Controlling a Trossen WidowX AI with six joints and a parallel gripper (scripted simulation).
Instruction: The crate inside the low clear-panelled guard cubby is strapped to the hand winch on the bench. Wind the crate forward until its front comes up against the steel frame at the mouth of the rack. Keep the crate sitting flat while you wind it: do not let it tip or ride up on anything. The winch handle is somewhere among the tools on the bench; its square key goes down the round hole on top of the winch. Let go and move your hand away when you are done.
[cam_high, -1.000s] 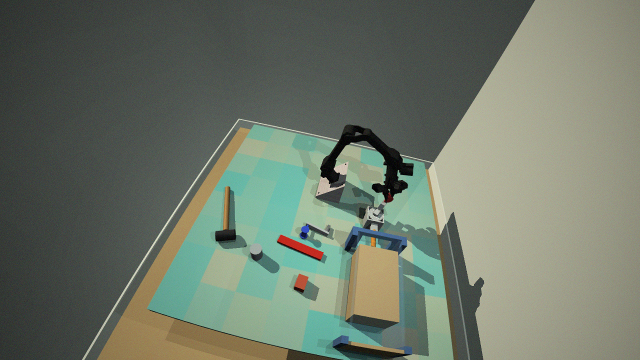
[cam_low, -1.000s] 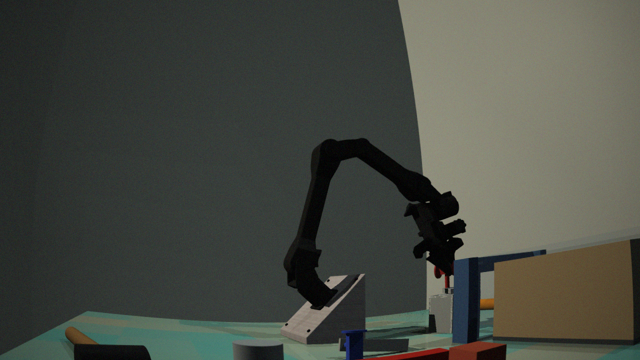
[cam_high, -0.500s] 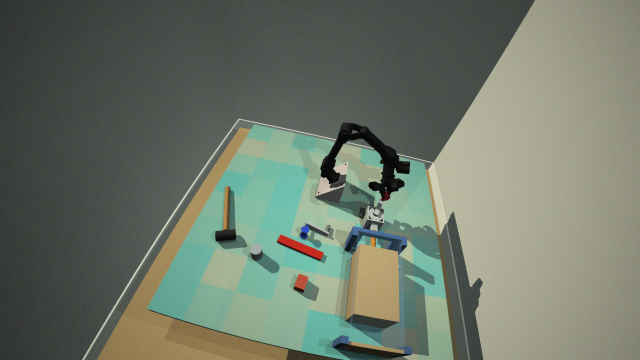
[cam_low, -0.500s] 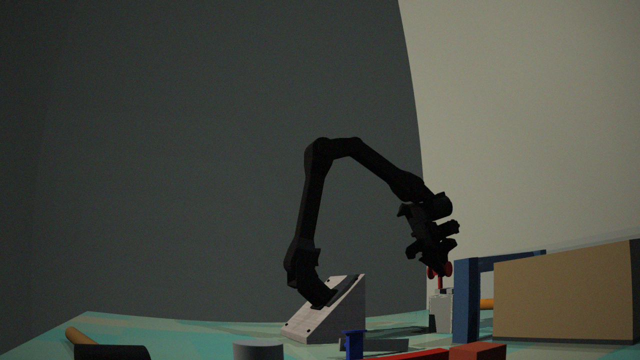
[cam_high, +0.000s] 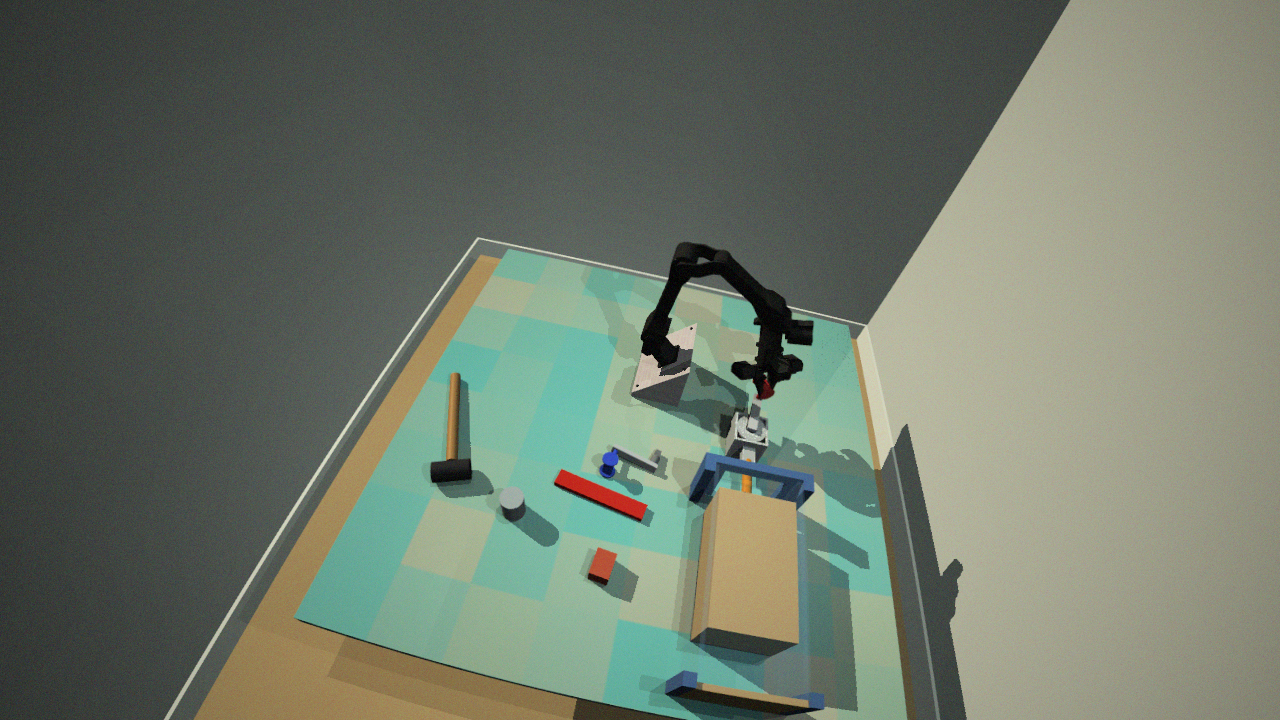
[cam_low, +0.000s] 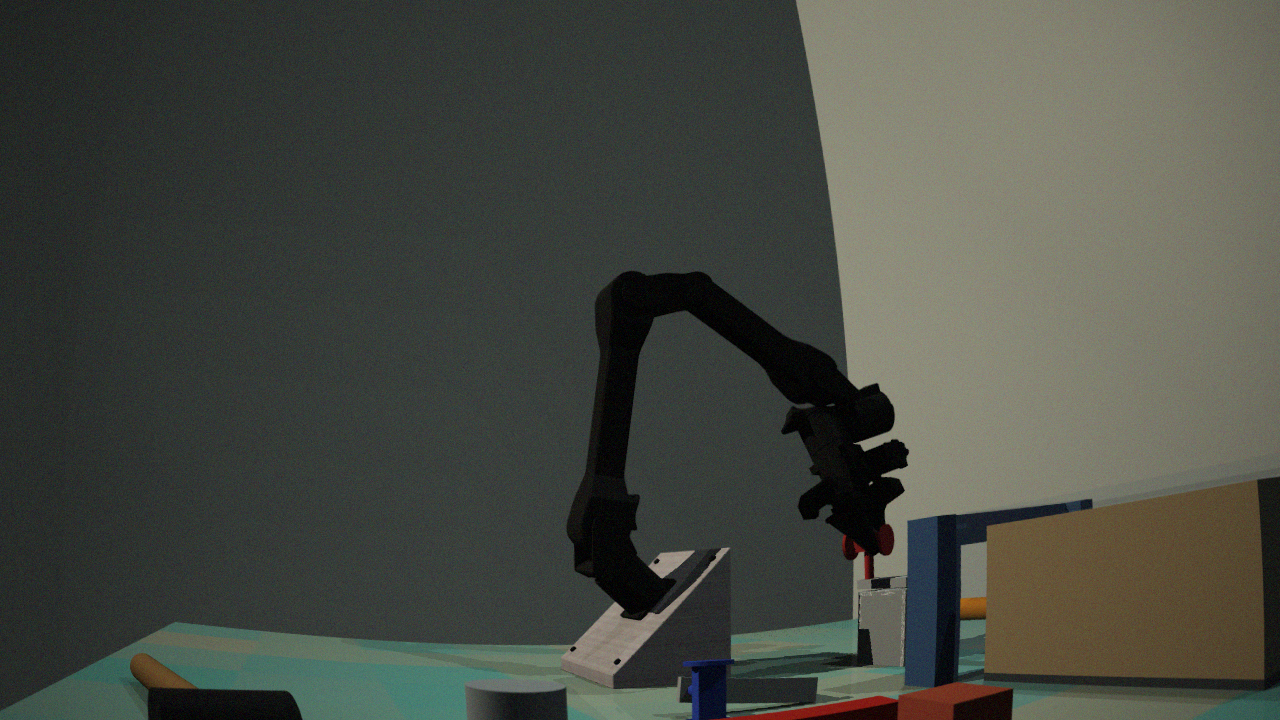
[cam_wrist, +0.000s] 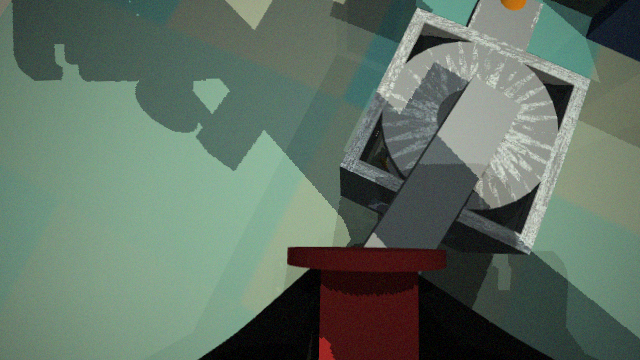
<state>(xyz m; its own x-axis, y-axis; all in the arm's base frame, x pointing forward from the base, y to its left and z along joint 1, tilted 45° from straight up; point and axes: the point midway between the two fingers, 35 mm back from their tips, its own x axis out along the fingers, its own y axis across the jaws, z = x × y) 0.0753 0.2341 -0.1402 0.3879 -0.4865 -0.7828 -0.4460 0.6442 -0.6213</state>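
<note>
The winch handle is 3 cm below my gripper tip, 2 cm ahead of it and 1 cm to the right of it. From my gripper tip the other things lie so: red knob 2 cm behind, 1 cm to the right; then blue steel frame 24 cm ahead, 3 cm below, 1 cm to the right; then grey winch 10 cm below, 7 cm ahead, 3 cm to the right.
</note>
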